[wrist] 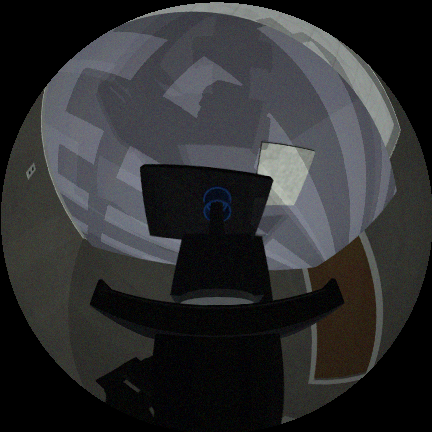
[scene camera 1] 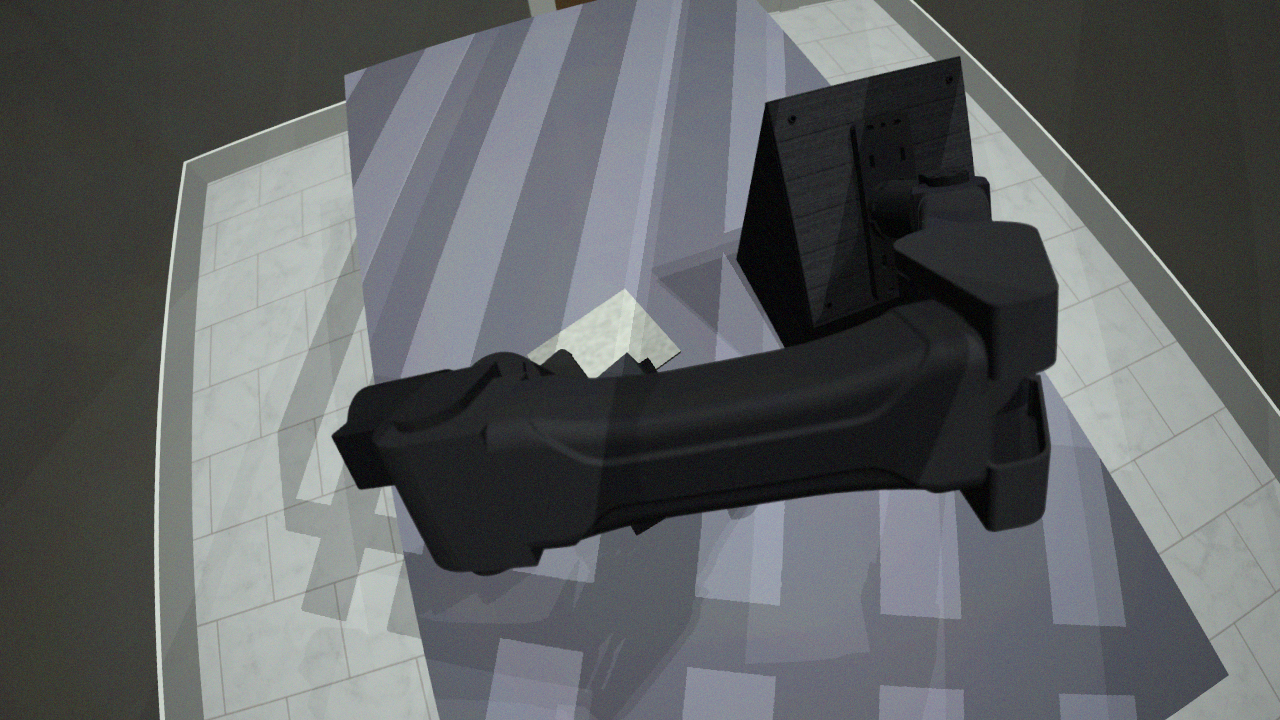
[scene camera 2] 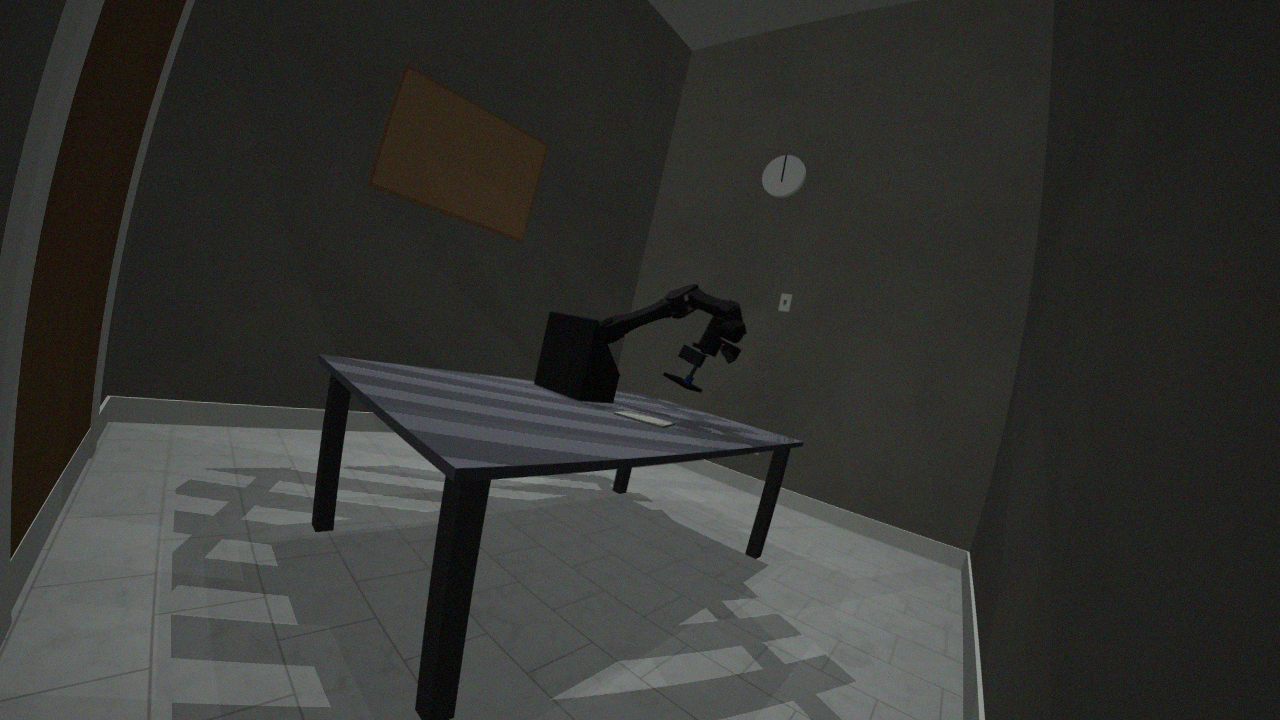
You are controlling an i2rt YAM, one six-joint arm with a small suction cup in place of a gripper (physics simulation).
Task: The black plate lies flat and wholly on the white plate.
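Places are measured from the arm's base along level axes (x back, y left, z down), in metres.
Pixels of known places: hand at its tool point: (wrist: pixel 216 193); arm's base at its link origin: (scene camera 1: pixel 888 208) (scene camera 2: pixel 587 347).
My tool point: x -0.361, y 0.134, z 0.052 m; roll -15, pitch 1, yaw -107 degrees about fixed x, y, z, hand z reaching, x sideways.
Note:
Ahead of a thing's pixels: the offset from my tool point to its top centre. Level surfaces: height alone.
The black plate @[dx +0.019, dy +0.012, dz -0.030 m] (scene camera 2: pixel 673 378) (wrist: pixel 167 200) hangs from my suction cup (scene camera 2: pixel 688 379) (wrist: pixel 217 206), held near the middle of its face. It is in the air, clearly above the table, and looks slightly tilted in the scene camera 2 view. The white plate @[dx +0.017, dy -0.158, dz +0.119 m] (scene camera 1: pixel 617 324) (scene camera 2: pixel 644 418) (wrist: pixel 286 176) lies flat on the table; in the wrist view it shows to the right of the black plate, whose edge overlaps its lower left part in the picture. In the scene camera 1 view my arm hides part of the white plate and most or all of the black plate.
The striped grey-violet table @[dz +0.125 m] (scene camera 1: pixel 465 241) (scene camera 2: pixel 429 429) (wrist: pixel 345 200) bears the black arm base (scene camera 1: pixel 823 197) (scene camera 2: pixel 567 358). The base stands behind the white plate in the scene camera 1 view. The arm's long link (scene camera 1: pixel 742 429) passes above the table.

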